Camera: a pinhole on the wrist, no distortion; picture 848 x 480 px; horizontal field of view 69.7 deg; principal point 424.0 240.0 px. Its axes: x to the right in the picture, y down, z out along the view. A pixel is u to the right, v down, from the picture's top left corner.
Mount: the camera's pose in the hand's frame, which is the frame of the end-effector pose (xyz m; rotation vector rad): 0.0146 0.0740 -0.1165 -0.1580 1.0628 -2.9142
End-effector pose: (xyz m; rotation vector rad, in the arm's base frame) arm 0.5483 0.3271 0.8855 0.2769 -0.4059 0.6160
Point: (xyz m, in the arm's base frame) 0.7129 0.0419 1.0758
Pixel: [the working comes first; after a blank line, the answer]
In the camera's frame: 0.0047 0.0642 0.5049

430 317
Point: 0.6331 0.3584 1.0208
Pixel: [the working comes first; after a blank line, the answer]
In the camera's frame: -0.1012 -0.0656 0.2194

143 58
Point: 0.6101 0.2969 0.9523
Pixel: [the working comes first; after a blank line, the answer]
In the camera's frame: -0.0229 -0.0122 0.2146

359 205
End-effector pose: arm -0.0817 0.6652 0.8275 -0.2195 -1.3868 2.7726
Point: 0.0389 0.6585 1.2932
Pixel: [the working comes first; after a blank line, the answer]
In the camera's frame: 0.2467 0.0904 0.5496

697 340
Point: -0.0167 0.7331 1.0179
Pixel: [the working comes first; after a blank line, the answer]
In the camera's frame: 0.1251 0.0957 0.2857

691 444
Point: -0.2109 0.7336 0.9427
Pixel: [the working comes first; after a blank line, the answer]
In the camera's frame: -0.0794 0.0659 0.2598

238 394
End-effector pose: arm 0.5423 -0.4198 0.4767 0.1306 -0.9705 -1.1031
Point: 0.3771 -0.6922 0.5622
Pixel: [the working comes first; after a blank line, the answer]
In the camera's frame: -0.2006 0.0889 0.3453

70 397
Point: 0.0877 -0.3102 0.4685
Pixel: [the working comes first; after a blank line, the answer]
In the camera's frame: 0.2154 -0.0462 0.5626

657 190
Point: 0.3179 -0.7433 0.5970
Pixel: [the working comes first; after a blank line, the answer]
In the camera's frame: -0.2486 0.0960 0.4158

60 381
